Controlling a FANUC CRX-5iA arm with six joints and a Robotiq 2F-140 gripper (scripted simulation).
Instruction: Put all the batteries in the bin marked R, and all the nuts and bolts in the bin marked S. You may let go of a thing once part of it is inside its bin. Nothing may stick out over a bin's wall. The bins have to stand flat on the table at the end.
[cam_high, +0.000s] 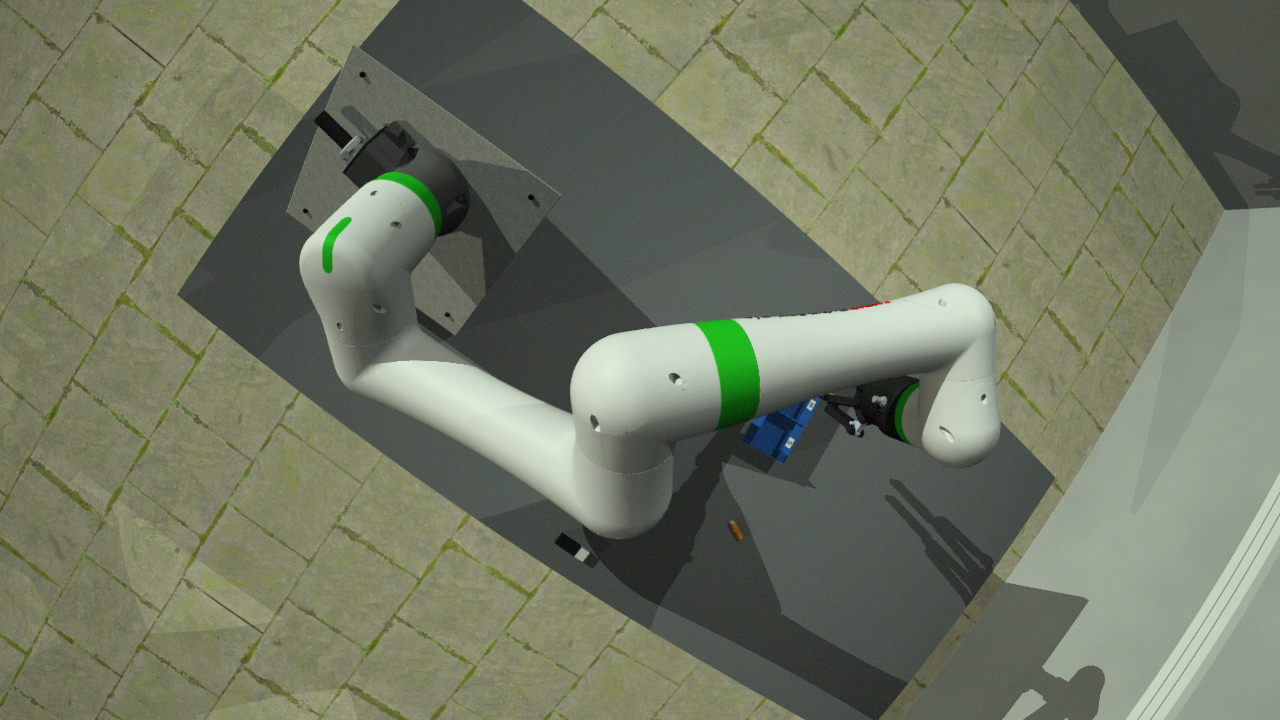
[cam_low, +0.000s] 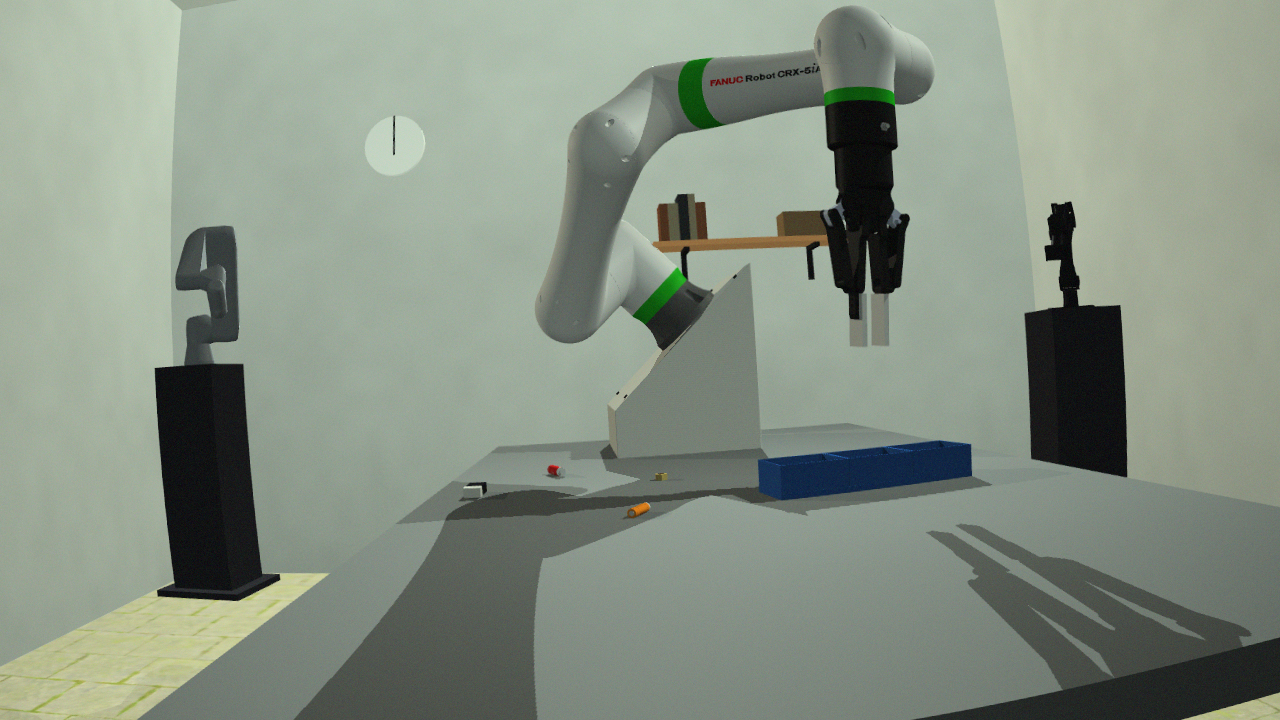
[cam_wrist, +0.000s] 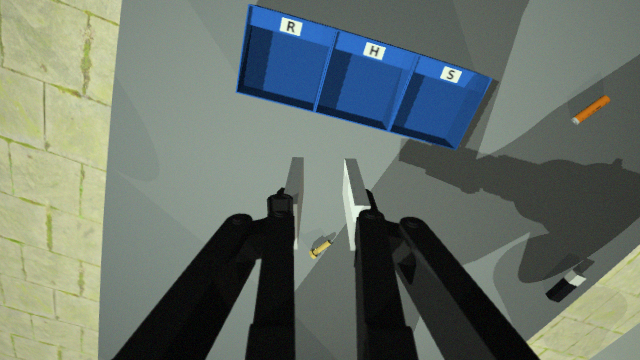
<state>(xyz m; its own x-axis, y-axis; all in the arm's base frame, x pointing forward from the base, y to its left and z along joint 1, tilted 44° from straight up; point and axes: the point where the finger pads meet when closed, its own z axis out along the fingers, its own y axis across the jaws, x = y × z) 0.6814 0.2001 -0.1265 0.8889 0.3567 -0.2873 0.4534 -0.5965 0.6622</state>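
The brass nut is 150 mm behind my hand, 280 mm to the right of it and 190 mm below it. The rest, counted from my hand: orange battery: 160 mm ahead, 290 mm to the right, 190 mm below; yellow bolt: 190 mm behind, 100 mm to the right, 190 mm below; blue three-compartment bin: 50 mm ahead, 20 mm to the right, 180 mm below.
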